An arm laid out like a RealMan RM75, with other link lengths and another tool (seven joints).
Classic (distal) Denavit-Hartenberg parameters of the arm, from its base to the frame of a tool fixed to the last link. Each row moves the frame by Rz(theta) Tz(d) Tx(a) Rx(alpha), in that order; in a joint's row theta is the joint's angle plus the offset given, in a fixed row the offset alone. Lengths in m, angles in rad.
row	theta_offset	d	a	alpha
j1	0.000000	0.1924	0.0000	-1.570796
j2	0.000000	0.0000	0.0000	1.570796
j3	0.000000	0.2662	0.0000	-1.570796
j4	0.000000	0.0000	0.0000	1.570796
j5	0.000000	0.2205	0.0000	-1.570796
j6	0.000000	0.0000	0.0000	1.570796
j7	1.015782	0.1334	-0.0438	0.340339
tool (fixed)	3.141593	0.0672	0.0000	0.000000
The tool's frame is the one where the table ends.
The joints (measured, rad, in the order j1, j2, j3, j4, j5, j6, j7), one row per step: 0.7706 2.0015 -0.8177 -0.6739 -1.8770 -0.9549 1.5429; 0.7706 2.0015 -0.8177 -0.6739 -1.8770 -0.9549 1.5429; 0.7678 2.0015 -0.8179 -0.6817 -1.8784 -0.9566 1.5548; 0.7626 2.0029 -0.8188 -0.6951 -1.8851 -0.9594 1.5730; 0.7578 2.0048 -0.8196 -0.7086 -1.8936 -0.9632 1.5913; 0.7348 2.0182 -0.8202 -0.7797 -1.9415 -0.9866 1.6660; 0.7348 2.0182 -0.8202 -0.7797 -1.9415 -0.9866 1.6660; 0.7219 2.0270 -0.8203 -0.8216 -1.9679 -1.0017 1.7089; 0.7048 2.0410 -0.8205 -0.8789 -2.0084 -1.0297 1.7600; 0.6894 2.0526 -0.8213 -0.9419 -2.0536 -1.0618 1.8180; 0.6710 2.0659 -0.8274 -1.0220 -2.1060 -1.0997 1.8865; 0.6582 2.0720 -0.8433 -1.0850 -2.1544 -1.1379 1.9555
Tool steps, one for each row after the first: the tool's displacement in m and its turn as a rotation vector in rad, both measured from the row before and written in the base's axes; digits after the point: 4 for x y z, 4 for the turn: 0.0000 0.0000 0.0000 0.0000 0.0000 0.0000; 0.0002 -0.0002 0.0015 0.0011 0.0054 -0.0047; 0.0007 -0.0008 0.0015 -0.0003 0.0042 -0.0070; 0.0005 -0.0009 0.0010 -0.0019 0.0031 -0.0064; 0.0004 -0.0050 0.0044 -0.0084 0.0025 -0.0193; 0.0000 0.0000 0.0000 0.0000 0.0000 0.0000; -0.0004 -0.0032 0.0022 -0.0051 0.0028 -0.0110; -0.0011 -0.0055 0.0010 -0.0139 -0.0039 -0.0092; -0.0019 -0.0053 0.0029 -0.0136 -0.0079 -0.0110; -0.0034 -0.0064 0.0044 -0.0130 -0.0150 -0.0120; -0.0028 -0.0060 0.0014 -0.0242 -0.0180 -0.0171
